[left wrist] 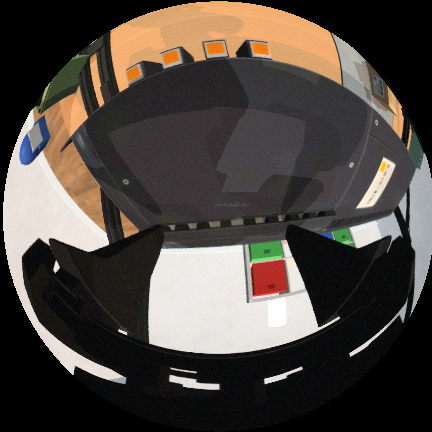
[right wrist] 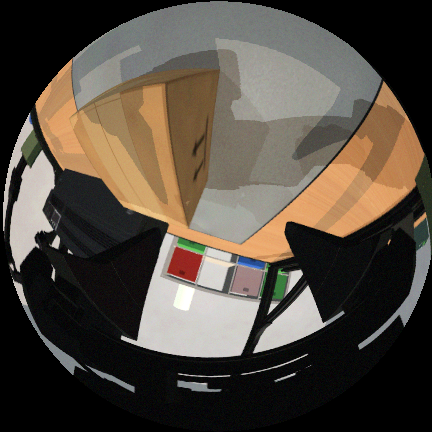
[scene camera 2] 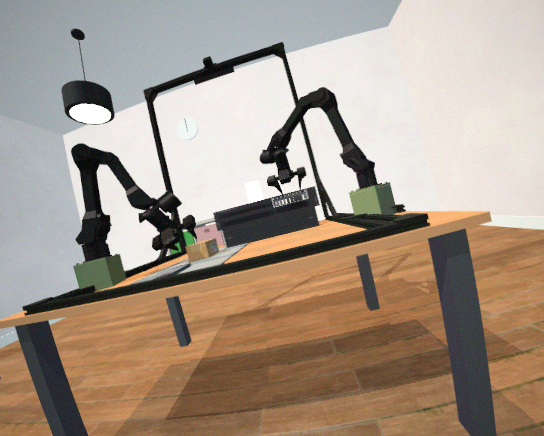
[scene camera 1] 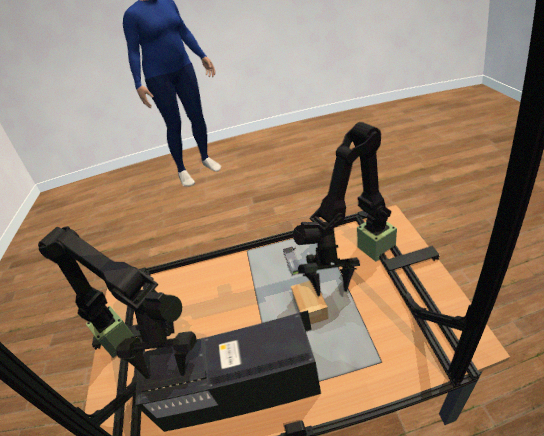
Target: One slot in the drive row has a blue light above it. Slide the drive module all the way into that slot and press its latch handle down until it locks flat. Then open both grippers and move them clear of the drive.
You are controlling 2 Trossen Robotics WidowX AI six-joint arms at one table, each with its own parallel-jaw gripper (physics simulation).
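Frame: origin at the left arm's base, x ahead, y left, z up, level; millimetres.
Seen in the pictures: left gripper, between the fingertips: [left wrist: 226, 231] [scene camera 2: 291, 191] [scene camera 1: 165, 376]; right gripper, between the fingertips: [right wrist: 224, 231] [scene camera 2: 187, 244] [scene camera 1: 332, 293]; left arm's base, origin of its link: [scene camera 2: 369, 187] [scene camera 1: 103, 322]; right arm's base, origin of its link: [scene camera 2: 98, 259] [scene camera 1: 376, 227].
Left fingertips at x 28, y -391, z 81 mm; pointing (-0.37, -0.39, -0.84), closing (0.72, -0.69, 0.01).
Observation:
Offsets run from my left fingertips to a thing's top centre. "*": to the spot under its first point. Level surfaces: height alone.
A silver-grey module @[600 mm ahead, 138 mm left, 176 mm down] [scene camera 1: 291, 259] lies on the grey mat @[186 mm down] [scene camera 1: 350, 350] behind the right gripper; it looks like the drive module. The dark drive chassis @[125 mm ahead, 61 mm right, 12 mm down] [scene camera 1: 270, 345] [scene camera 2: 260, 227] [left wrist: 190, 145] [right wrist: 92, 200] stands at the front left in scene camera 1. Several orange-faced latch parts @[* 68 mm ahead, 80 mm left, 18 mm down] [left wrist: 216, 48] stick out along its far edge in the left wrist view. I cannot make out a blue light. My left gripper [scene camera 1: 164, 374] [scene camera 2: 291, 191] [left wrist: 226, 231] is open and empty above the chassis's left part. My right gripper [scene camera 1: 332, 292] [right wrist: 224, 231] is open and empty over the mat.
A cardboard box @[466 mm ahead, 45 mm right, 126 mm down] [scene camera 1: 310, 304] [scene camera 2: 201, 250] [right wrist: 145, 135] stands on the mat, close beside the right gripper and near the chassis's corner. Black rails run along the table edges, and a black frame post [scene camera 1: 500, 200] rises at the right in scene camera 1.

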